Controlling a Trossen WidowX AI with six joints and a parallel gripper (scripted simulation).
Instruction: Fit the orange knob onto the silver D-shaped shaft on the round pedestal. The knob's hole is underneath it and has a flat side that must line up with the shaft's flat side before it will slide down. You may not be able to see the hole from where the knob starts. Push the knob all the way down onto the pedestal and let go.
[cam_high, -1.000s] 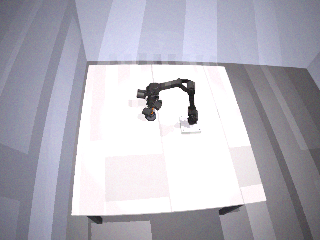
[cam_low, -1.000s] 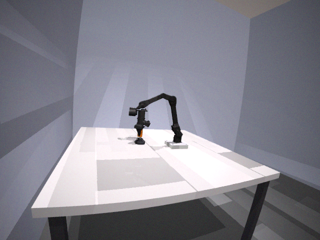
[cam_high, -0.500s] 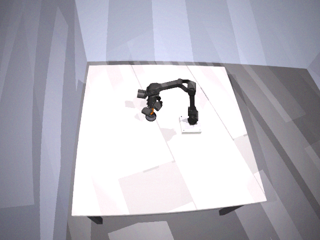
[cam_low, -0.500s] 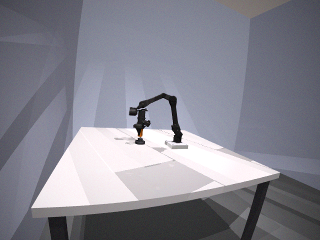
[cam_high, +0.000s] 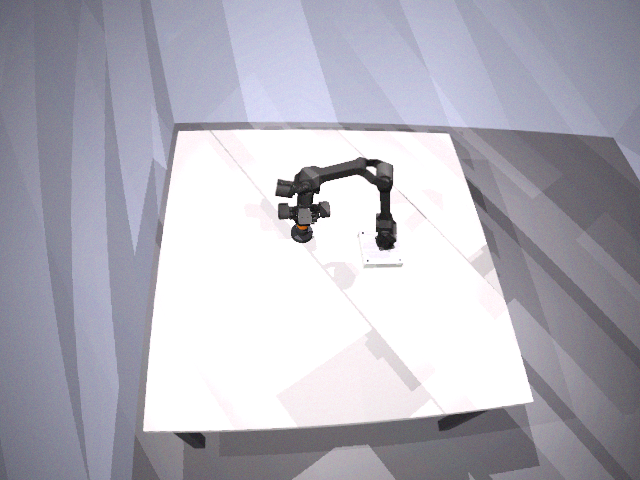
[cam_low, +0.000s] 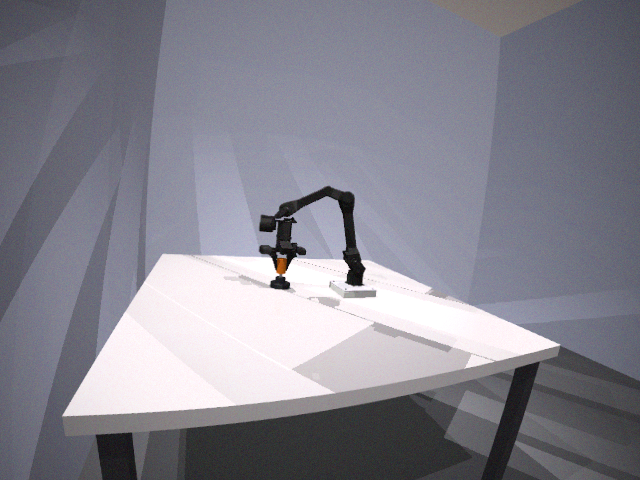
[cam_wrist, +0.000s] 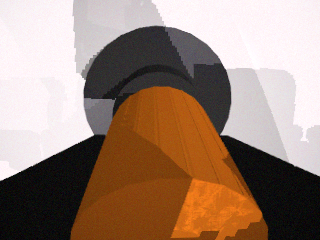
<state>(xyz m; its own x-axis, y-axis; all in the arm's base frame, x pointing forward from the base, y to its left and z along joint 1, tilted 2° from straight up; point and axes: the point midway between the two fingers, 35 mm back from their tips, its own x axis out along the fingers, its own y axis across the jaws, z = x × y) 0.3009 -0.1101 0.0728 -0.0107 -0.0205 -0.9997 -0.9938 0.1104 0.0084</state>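
My gripper tip is now 4 cm above the pedestal. Also, from my gripper tip: orange knob: 3 cm above.
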